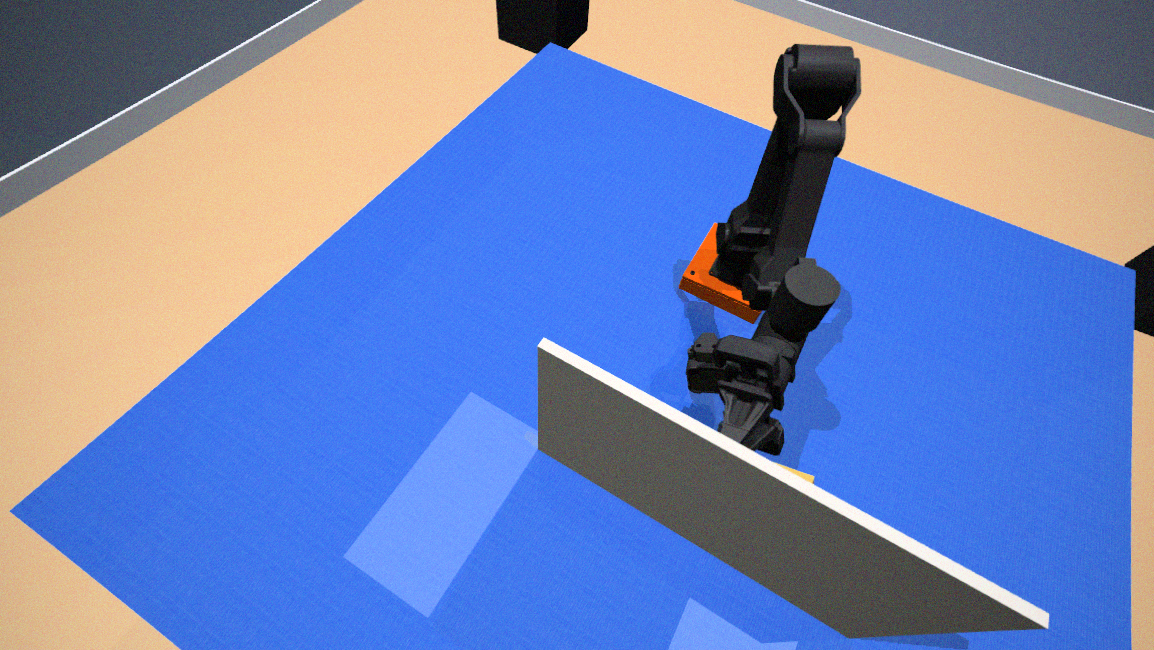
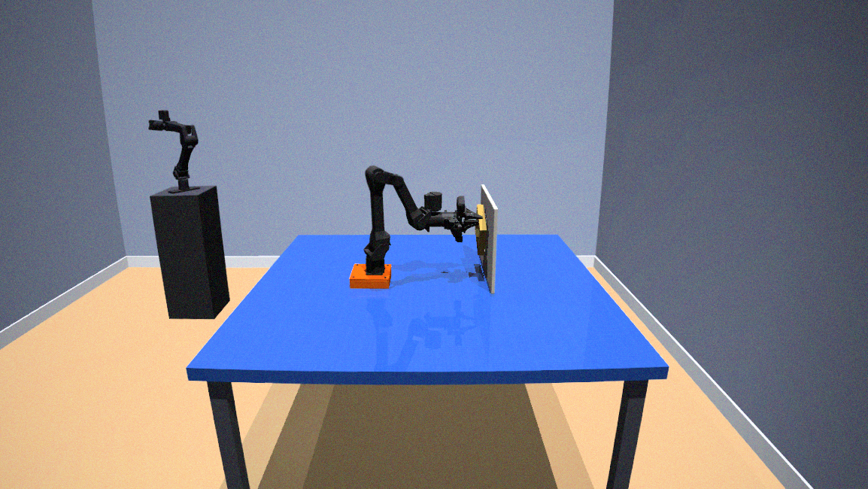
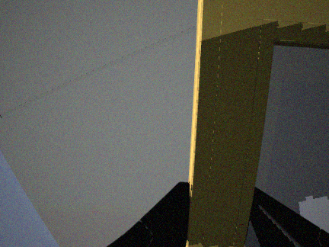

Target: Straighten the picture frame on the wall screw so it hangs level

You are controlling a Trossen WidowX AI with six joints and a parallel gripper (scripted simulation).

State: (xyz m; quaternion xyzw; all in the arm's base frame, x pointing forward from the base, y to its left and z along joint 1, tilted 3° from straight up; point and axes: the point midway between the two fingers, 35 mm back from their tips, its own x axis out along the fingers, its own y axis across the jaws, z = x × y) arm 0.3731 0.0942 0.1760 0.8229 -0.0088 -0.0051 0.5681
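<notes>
The picture frame is 50 mm below my gripper tip, 30 mm to the left of it and 10 mm ahead of it. The rest, counted from my gripper tip: wall panel 60 mm below, 20 mm to the left, 20 mm ahead.
</notes>
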